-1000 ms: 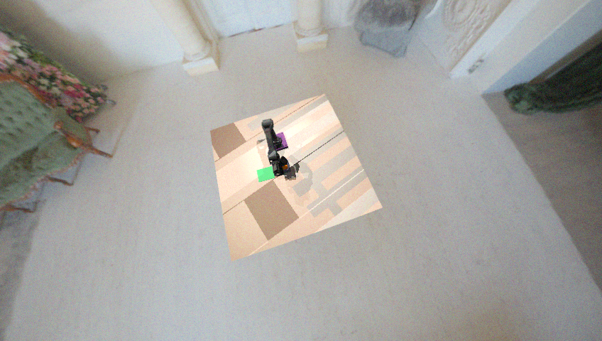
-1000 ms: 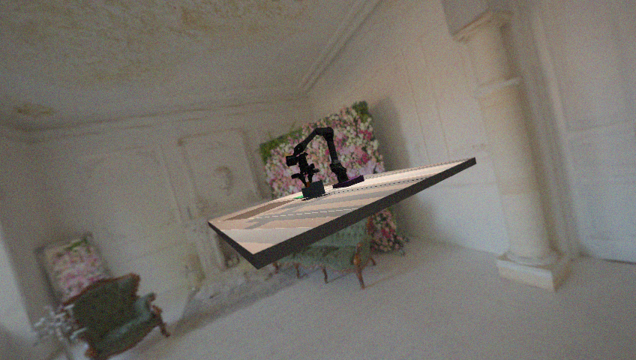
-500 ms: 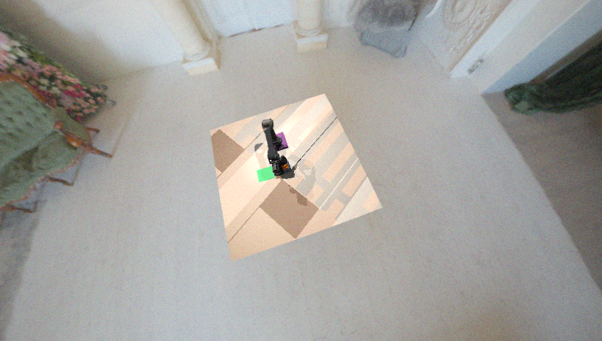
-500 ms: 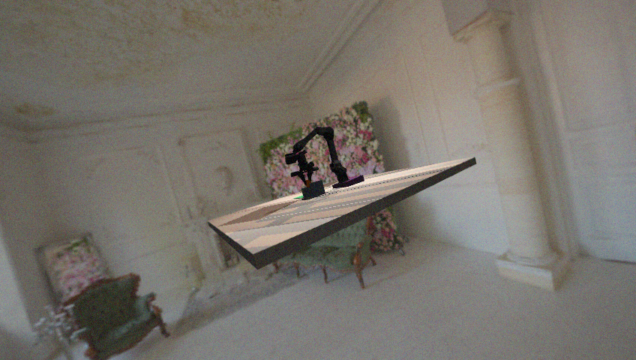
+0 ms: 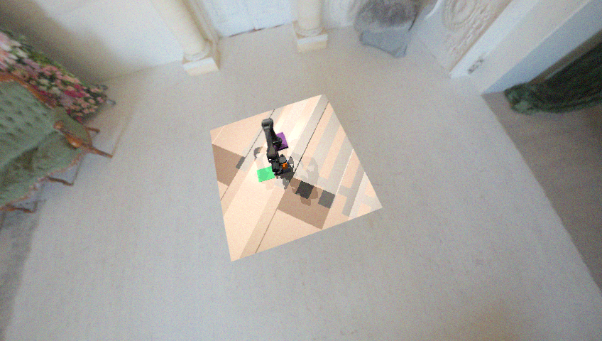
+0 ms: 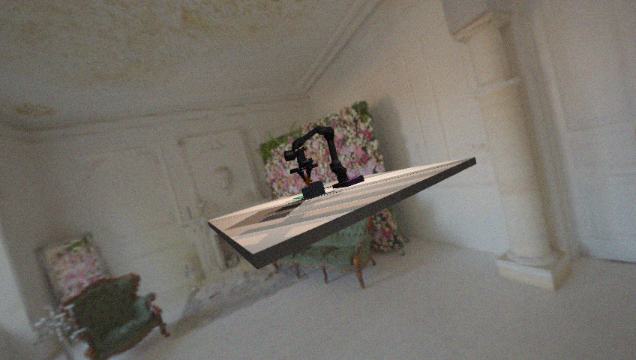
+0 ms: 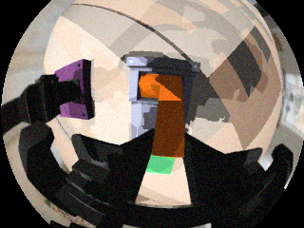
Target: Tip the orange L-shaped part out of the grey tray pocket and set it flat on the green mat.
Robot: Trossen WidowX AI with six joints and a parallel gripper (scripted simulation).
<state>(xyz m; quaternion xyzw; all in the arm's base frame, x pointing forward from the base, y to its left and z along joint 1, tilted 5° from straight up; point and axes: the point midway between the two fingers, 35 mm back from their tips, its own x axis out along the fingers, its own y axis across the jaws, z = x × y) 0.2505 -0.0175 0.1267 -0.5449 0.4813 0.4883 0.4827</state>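
Now: the green mat 140 mm to the right of my gripper tip and 120 mm below it. The rest, counted from my gripper tip: grey tray (10 mm behind, 10 mm to the left, 120 mm below); orange L-shaped part (20 mm behind, 30 mm to the left, 30 mm below).
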